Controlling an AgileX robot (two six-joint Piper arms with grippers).
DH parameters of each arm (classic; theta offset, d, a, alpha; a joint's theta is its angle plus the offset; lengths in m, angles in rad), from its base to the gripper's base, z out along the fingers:
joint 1: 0 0.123 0 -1.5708
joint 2: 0.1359 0 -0.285 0
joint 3: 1.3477 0 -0.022 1.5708
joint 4: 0 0.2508 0 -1.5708
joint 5: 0 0 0.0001 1.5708
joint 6: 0 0.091 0 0
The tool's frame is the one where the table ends.
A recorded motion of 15 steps. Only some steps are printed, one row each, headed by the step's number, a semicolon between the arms.
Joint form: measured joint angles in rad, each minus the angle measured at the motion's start. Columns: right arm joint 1, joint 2, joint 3, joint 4, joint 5, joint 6; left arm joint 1, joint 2, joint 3, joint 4, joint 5, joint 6.
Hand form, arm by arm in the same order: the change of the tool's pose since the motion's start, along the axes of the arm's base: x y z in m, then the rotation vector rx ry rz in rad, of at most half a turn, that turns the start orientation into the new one. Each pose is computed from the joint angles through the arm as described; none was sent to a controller.
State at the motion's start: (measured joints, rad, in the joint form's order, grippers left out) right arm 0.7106 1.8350 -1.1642 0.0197 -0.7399 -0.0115; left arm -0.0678 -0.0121 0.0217 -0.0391 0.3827 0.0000
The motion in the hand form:
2: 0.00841 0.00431 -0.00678 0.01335 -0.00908 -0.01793; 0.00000 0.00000 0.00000 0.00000 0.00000 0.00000
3: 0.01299 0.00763 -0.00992 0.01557 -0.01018 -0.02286; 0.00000 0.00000 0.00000 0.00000 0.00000 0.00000
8: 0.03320 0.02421 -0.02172 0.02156 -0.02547 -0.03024; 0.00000 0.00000 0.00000 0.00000 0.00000 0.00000
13: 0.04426 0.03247 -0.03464 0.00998 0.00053 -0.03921; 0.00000 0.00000 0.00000 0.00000 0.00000 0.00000
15: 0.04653 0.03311 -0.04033 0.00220 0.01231 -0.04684; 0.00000 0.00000 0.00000 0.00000 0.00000 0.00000
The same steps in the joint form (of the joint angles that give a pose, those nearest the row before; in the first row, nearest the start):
2: -0.0016 0.0430 -0.0287 0.0235 -0.0302 -0.0150; 0.0000 0.0000 0.0000 0.0000 0.0000 0.0000
3: -0.0016 0.0662 -0.0499 0.0305 -0.0347 -0.0197; 0.0000 0.0000 0.0000 0.0000 0.0000 0.0000
8: -0.0016 0.1698 -0.1599 0.0390 -0.0442 -0.0322; 0.0000 0.0000 0.0000 0.0000 0.0000 0.0000
13: -0.0016 0.2289 -0.2147 0.0552 -0.0216 -0.0379; 0.0000 0.0000 0.0000 0.0000 0.0000 0.0000
15: -0.0024 0.2427 -0.2189 0.0658 -0.0175 -0.0448; 0.0000 0.0000 0.0000 0.0000 0.0000 0.0000

